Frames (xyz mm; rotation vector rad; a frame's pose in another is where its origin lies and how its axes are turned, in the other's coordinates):
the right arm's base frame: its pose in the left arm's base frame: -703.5 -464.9 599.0 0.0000 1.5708 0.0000
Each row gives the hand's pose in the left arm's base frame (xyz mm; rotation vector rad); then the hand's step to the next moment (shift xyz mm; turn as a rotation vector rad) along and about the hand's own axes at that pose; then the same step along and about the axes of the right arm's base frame.
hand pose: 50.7 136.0 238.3 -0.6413 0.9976 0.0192
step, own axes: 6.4 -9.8 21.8 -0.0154 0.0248 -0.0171
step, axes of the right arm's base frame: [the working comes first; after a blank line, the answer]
step, axes of the left arm's base frame: 23.4 1.4 8.0 -0.0292 0.0157 -0.0065

-8.0 1.4 23.4 0.0065 0.0157 -0.0292
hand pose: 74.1 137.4 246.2 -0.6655 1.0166 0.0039
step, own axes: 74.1 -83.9 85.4 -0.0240 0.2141 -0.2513
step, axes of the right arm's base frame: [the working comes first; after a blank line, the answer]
step, axes of the left arm's base frame: 132.5 -45.4 14.5 -0.2744 0.0499 -0.1782

-14.5 -45.4 132.5 0.1782 0.0499 -0.2744
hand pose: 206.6 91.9 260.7 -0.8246 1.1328 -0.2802
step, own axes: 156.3 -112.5 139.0 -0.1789 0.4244 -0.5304
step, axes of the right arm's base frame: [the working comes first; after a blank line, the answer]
step, axes of the left arm's base frame: 211.7 -107.5 -3.9 -0.6286 0.1618 -0.2686

3.9 -107.5 211.7 0.2686 0.1618 -0.6286
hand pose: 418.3 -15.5 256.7 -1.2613 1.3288 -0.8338
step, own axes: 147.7 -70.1 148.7 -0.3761 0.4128 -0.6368
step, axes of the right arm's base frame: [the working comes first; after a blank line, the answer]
step, axes of the left arm's base frame: 178.6 -130.0 6.5 -0.7552 0.3312 -0.1935

-6.5 -130.0 178.6 0.1935 0.3312 -0.7552
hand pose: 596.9 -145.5 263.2 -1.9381 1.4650 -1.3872
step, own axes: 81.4 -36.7 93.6 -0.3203 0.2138 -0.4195
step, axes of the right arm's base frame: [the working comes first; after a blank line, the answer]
step, axes of the left arm's base frame: 97.9 -81.2 23.5 -0.4656 0.3052 -0.1201

-23.5 -81.2 97.9 0.1201 0.3052 -0.4656
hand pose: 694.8 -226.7 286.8 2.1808 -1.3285 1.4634
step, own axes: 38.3 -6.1 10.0 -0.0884 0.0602 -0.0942
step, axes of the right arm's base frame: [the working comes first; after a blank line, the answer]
step, axes of the left arm's base frame: 15.1 -24.0 28.3 -0.1156 0.0708 -0.0441

-28.3 -24.0 15.1 0.0441 0.0708 -0.1156
